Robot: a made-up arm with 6 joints.
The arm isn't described. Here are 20 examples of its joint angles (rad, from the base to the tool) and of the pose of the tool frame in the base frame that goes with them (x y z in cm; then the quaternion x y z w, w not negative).
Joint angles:
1: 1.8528 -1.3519 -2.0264 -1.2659 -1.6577 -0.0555
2: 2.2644 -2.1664 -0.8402 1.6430 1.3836 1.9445
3: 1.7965 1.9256 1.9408 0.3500 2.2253 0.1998
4: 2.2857 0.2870 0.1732 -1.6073 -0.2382 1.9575
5: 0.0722 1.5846 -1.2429 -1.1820 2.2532 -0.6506
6: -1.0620 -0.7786 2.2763 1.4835 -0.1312 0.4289
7: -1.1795 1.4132 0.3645 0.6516 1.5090 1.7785
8: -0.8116 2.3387 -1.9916 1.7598 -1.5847 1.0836
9: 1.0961 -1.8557 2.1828 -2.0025 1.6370 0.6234
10: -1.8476 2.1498 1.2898 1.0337 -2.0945 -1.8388
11: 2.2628 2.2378 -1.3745 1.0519 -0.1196 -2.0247
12: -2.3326 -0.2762 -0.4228 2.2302 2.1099 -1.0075
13: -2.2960 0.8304 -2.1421 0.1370 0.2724 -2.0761
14: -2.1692 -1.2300 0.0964 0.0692 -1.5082 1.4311
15: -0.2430 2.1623 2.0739 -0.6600 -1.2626 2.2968
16: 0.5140 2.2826 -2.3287 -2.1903 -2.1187 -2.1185
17: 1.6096 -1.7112 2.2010 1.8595 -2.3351 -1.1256
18: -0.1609 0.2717 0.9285 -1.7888 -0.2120 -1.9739
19: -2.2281 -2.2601 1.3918 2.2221 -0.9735 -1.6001
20: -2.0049 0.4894 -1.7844 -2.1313 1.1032 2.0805
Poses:
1: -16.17 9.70 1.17 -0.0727 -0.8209 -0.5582 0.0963
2: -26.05 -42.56 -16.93 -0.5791 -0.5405 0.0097 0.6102
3: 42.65 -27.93 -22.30 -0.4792 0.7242 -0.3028 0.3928
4: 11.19 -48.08 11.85 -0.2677 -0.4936 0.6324 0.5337
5: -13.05 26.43 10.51 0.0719 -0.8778 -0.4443 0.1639
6: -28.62 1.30 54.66 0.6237 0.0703 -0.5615 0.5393
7: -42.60 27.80 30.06 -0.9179 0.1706 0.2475 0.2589
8: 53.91 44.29 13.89 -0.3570 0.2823 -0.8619 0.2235
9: 51.64 -33.24 22.54 0.6383 0.3024 0.6498 0.2810
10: -25.82 -19.53 -3.39 0.3791 -0.6306 -0.6143 0.2851
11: -6.50 -66.57 11.74 -0.3349 0.1970 -0.6204 0.6813
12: -4.73 39.79 -9.02 -0.8745 -0.3761 0.2857 0.1105
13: -51.92 3.32 46.97 -0.3420 -0.5721 -0.7036 0.2463
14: 24.86 31.67 22.83 -0.2843 0.9366 0.0444 0.2001
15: 27.77 39.99 -8.12 0.5513 -0.5322 -0.2094 0.6074
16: 15.65 -6.21 41.35 0.2867 -0.8158 0.4437 0.2354
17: 1.54 9.11 58.37 -0.6027 -0.4971 -0.1356 0.6093
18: 32.28 42.38 3.36 -0.7276 -0.2884 0.4907 0.3829
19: 3.59 -20.36 33.11 -0.5941 0.4256 -0.5348 0.4242
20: 2.51 11.90 -1.15 -0.2977 -0.8484 -0.1705 0.4032
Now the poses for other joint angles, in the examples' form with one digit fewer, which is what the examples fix.
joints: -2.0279 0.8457 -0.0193 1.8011 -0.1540 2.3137
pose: 2.4 27.2 43.3 0.574 -0.646 -0.475 0.167
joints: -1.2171 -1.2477 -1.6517 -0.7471 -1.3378 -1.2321
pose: 24.5 -11.1 20.1 0.729 -0.407 -0.077 0.544
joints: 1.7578 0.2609 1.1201 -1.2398 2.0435 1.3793
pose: 32.0 -56.0 13.3 0.566 0.792 -0.021 0.228
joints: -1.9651 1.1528 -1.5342 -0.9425 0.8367 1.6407
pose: -19.7 -16.6 21.2 0.731 0.639 0.093 0.224
